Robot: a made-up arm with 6 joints.
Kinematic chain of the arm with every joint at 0, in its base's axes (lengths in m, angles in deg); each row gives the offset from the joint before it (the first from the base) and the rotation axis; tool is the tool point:
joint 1: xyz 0 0 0.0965 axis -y
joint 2: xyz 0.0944 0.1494 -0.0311 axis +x
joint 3: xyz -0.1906 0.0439 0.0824 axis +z
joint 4: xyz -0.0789 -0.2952 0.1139 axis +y
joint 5: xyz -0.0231 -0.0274 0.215 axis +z
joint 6: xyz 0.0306 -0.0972 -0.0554 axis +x
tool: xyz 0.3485 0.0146 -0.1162
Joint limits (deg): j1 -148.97..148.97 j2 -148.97..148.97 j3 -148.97..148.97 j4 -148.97..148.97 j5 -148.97..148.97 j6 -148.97..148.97
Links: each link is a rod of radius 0.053 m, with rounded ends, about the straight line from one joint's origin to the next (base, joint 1, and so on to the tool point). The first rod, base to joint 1, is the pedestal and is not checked.
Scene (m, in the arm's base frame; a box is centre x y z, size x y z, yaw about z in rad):
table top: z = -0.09
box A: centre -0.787 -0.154 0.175 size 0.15 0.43 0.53 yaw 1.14
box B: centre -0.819 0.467 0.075 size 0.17 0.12 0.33 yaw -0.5
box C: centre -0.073 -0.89 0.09 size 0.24 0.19 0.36 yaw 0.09
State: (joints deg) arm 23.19 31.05 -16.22 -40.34 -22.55 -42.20
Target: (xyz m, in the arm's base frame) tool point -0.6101 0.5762 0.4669
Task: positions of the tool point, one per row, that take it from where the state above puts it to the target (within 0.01 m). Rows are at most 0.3 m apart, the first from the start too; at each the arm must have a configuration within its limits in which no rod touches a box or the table.
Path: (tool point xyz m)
1: -0.0252 -0.5224 0.2335
2: 0.0670 -0.3874 0.4372
3: 0.0781 -0.1694 0.5958
4: 0.0206 0.0885 0.6579
5: -0.0755 0.3275 0.6041
6: -0.0293 0.1584 0.6554
7: -0.0610 -0.0001 0.6623
8: -0.1678 -0.1040 0.6467
9: -0.3213 -0.1211 0.6265
10: -0.4786 -0.0402 0.6079
11: -0.5967 0.1261 0.5844
12: -0.6444 0.3458 0.5419
13: -0.6101 0.5762 0.4669

